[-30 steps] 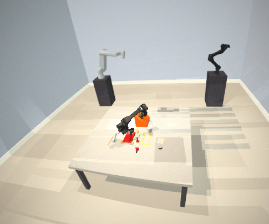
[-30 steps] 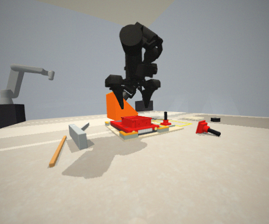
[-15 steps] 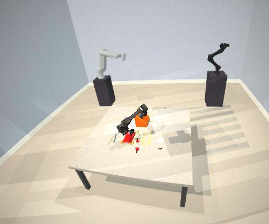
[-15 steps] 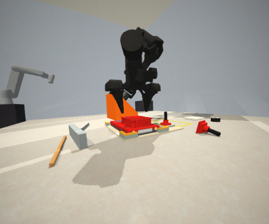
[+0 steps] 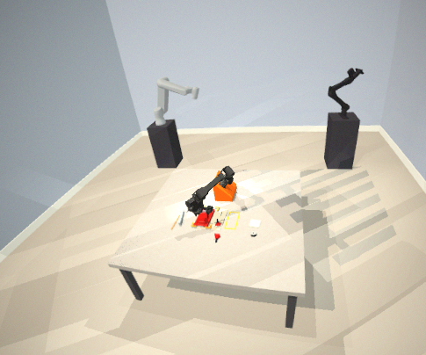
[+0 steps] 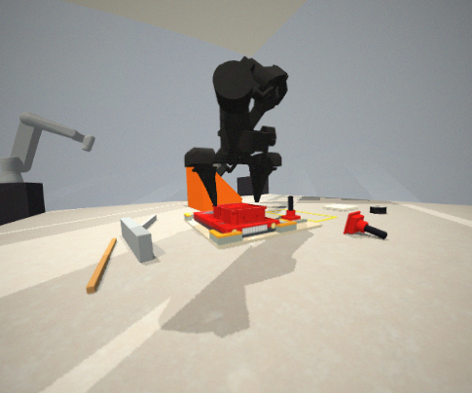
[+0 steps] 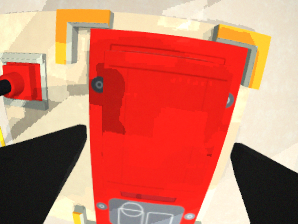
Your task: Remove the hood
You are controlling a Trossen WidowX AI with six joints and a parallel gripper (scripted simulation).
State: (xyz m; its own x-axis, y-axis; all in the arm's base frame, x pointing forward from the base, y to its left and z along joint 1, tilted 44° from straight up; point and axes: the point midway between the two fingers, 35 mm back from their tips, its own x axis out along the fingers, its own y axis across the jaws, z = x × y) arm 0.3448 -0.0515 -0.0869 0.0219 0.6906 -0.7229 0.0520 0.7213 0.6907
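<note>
Now: gripper tip 10 mm above the red hood. Round my gripper tip: black disc (100 mm ahead, 400 mm to the left, 40 mm below); orange stick (20 mm ahead, 220 mm to the right, 50 mm below).
</note>
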